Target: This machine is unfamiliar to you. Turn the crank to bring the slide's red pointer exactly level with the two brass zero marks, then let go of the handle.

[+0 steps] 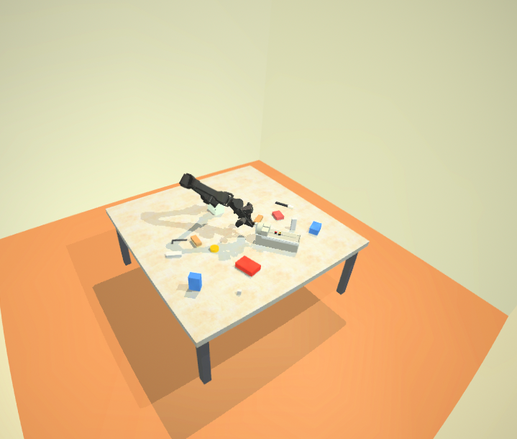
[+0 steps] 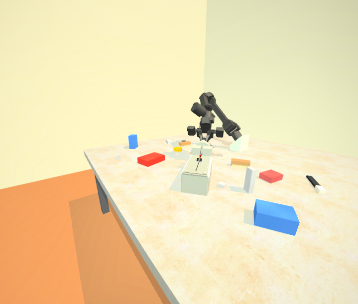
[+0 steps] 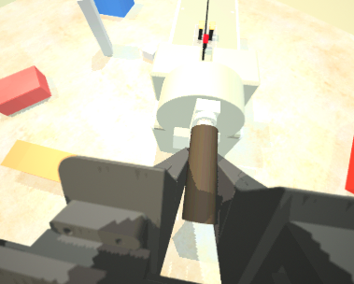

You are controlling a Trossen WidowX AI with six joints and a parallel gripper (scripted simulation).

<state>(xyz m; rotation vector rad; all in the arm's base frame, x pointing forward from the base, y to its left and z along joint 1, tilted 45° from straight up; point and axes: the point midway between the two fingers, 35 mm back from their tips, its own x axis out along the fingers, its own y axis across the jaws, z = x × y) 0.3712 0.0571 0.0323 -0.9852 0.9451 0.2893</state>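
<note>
Right now the crank is 10 mm above my gripper tip. Round my gripper tip: brown crank handle (20 mm above, 10 mm to the right, 10 mm behind); red pointer (110 mm ahead, 90 mm to the left, 10 mm below); yellow disc (250 mm to the right, 90 mm below, 30 mm behind).
</note>
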